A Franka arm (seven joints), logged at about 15 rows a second.
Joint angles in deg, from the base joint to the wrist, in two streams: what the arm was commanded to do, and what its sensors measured. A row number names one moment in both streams.
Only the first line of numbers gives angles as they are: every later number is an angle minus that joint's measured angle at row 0.
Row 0, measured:
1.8, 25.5, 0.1, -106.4, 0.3, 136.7, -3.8
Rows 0 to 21, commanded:
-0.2, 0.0, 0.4, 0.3, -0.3, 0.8, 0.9
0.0, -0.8, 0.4, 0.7, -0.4, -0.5, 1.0
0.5, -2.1, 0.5, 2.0, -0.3, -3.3, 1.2
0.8, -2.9, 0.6, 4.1, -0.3, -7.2, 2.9
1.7, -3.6, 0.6, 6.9, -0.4, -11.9, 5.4
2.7, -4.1, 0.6, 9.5, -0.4, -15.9, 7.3
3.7, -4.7, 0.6, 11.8, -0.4, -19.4, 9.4
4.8, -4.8, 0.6, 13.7, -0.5, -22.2, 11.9
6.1, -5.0, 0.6, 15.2, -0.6, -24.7, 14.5
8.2, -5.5, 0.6, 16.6, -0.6, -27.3, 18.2
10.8, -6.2, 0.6, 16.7, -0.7, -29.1, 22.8
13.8, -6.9, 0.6, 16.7, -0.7, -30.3, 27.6
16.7, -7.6, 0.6, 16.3, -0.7, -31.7, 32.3
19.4, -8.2, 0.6, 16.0, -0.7, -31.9, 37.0
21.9, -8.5, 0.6, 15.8, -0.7, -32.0, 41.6
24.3, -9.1, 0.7, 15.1, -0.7, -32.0, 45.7
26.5, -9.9, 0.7, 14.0, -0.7, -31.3, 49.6
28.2, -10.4, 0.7, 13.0, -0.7, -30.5, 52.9
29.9, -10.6, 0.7, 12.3, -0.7, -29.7, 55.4
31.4, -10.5, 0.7, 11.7, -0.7, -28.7, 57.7
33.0, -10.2, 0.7, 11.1, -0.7, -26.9, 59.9
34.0, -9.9, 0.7, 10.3, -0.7, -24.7, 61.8
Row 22, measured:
32.4, -8.7, 0.9, 14.0, 0.0, -28.9, 58.0
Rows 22 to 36, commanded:
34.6, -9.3, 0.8, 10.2, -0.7, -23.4, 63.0
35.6, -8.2, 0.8, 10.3, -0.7, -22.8, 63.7
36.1, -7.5, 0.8, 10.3, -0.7, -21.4, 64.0
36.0, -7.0, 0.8, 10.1, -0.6, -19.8, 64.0
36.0, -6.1, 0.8, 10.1, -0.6, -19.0, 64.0
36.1, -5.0, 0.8, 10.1, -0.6, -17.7, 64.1
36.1, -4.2, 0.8, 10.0, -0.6, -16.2, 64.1
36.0, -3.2, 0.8, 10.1, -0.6, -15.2, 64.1
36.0, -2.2, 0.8, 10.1, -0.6, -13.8, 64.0
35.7, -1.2, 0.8, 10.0, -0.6, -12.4, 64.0
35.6, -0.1, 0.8, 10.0, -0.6, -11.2, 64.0
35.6, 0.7, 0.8, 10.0, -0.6, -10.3, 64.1
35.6, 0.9, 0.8, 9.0, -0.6, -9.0, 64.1
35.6, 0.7, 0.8, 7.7, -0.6, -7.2, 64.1
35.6, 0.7, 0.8, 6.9, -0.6, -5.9, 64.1
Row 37, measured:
36.0, 1.4, 0.5, 9.4, 0.0, -8.9, 63.1
